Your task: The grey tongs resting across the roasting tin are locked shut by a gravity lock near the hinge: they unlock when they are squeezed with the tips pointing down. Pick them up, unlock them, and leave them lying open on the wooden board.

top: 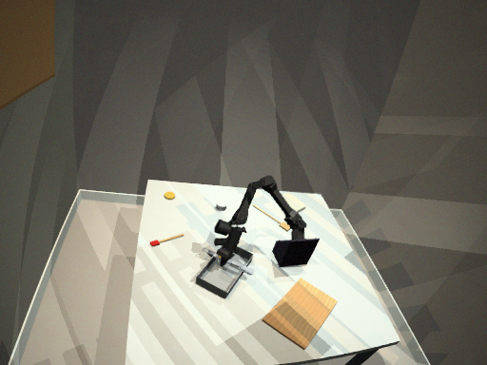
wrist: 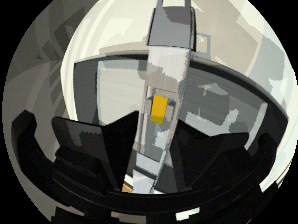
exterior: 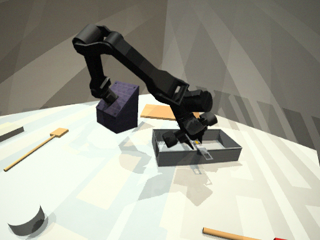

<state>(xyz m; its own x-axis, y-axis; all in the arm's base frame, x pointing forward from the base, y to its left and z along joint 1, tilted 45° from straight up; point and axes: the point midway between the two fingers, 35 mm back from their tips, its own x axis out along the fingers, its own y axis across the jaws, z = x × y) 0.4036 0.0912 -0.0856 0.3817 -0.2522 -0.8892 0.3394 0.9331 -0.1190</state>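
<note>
Now: the grey roasting tin 20 mm behind my gripper tip and 10 mm to the left of it. Also, from my gripper tip: wooden board: 380 mm behind, 250 mm to the left, 30 mm below; red-headed spatula: 310 mm ahead, 160 mm to the right, 30 mm below; yellow lock piece: 30 mm to the right, 30 mm above, 10 mm ahead.
</note>
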